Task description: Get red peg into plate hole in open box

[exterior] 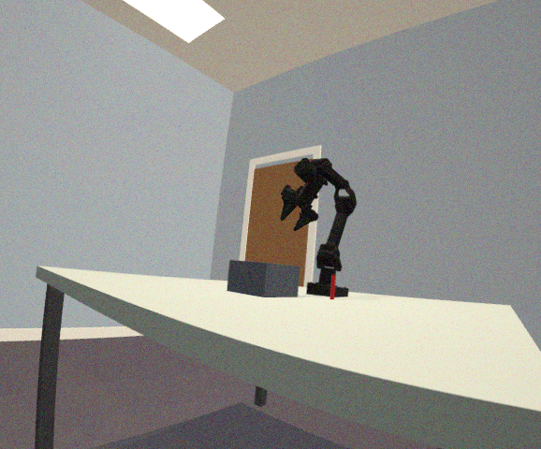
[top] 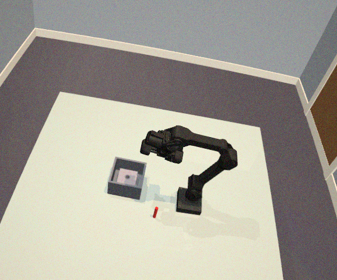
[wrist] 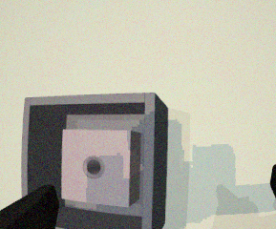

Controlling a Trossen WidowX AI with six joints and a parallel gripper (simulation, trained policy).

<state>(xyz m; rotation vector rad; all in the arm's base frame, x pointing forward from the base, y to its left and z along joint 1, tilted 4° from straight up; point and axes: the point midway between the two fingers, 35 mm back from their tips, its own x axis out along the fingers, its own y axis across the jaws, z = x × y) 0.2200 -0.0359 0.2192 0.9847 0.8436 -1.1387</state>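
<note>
Now: the red peg 20 cm below my gripper tip, 17 cm to the left of it and 6 cm behind it. Round my gripper tip: grey box (21 cm below, 11 cm ahead, 2 cm to the left); then pale plate (19 cm below, 11 cm ahead, 2 cm to the left).
</note>
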